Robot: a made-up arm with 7 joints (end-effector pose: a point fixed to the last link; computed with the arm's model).
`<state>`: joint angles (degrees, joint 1 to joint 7).
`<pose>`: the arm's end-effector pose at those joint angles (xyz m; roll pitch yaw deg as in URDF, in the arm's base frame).
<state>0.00 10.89 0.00 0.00 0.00 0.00 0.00</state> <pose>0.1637 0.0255 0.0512 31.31 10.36 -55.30</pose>
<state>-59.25 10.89 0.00 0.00 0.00 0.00 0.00</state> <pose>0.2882 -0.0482 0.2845 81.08 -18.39 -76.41</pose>
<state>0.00 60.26 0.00 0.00 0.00 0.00 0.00</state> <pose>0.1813 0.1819 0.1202 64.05 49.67 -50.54</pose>
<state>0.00 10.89 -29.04 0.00 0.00 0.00 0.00</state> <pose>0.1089 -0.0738 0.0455 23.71 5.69 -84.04</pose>
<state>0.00 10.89 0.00 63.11 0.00 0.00 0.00</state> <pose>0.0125 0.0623 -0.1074 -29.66 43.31 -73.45</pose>
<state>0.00 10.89 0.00 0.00 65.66 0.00 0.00</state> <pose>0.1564 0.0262 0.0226 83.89 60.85 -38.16</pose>
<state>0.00 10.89 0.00 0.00 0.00 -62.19 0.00</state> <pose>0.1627 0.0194 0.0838 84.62 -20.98 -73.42</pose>
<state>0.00 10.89 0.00 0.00 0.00 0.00 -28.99</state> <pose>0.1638 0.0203 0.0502 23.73 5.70 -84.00</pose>
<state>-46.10 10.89 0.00 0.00 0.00 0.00 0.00</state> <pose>0.2838 -0.0309 0.2235 68.78 -13.81 -69.46</pose>
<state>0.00 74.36 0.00 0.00 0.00 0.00 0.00</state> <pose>0.1917 0.2100 0.1609 80.59 59.50 -40.48</pose>
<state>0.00 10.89 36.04 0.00 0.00 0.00 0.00</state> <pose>0.1572 0.1624 0.0801 42.42 10.21 -18.91</pose>
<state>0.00 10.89 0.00 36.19 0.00 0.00 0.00</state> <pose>0.0988 0.0495 -0.0611 0.31 31.37 -59.92</pose>
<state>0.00 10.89 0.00 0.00 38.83 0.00 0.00</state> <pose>0.1593 0.0217 0.0341 55.15 41.56 -54.31</pose>
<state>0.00 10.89 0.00 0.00 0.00 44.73 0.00</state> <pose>0.1445 0.0291 0.0366 -8.31 35.73 -63.13</pose>
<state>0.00 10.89 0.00 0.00 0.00 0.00 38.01</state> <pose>0.1598 0.0308 0.0533 43.00 10.00 -16.94</pose>
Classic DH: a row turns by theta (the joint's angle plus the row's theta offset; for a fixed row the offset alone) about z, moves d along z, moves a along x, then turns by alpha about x. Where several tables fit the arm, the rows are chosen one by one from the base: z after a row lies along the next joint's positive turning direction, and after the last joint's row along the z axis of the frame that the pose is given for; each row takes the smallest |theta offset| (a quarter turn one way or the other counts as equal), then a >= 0, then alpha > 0; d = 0 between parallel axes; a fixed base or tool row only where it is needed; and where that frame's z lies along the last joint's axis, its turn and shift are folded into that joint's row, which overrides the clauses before.
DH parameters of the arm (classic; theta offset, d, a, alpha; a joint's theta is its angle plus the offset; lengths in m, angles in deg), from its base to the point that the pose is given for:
base (fixed): -4.07 0.2847 0.0133 -74.51
joint 1: -75.12 0.0308 0.0087 -90
joint 2: 74 -0.0175 -0.0095 90
joint 3: 90 -0.212 0.0089 -90
joint 4: 90 -0.029 0.0083 90
joint 5: 0 0.1812 -0.0268 -90
joint 6: -90 -0.0236 0.0209 90
joint 7: -62.75 0.0053 0.0015 37.17
tool (fixed): 11.25 -0.0173 0 0

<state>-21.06 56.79 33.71 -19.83 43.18 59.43 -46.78</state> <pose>0.2077 0.1989 0.2879 69.55 44.94 -1.11</pose>
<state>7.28 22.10 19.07 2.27 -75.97 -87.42 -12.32</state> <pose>0.1154 0.1925 0.1099 95.35 -69.80 -43.15</pose>
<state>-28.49 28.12 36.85 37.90 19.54 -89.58 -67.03</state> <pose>0.2590 0.1858 0.1050 94.04 59.02 -83.58</pose>
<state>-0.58 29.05 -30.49 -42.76 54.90 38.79 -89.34</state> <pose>0.0845 -0.0321 0.1291 -21.58 30.65 -162.82</pose>
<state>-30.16 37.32 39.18 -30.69 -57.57 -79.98 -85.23</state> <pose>0.1286 0.1364 0.3309 -177.70 25.89 -64.42</pose>
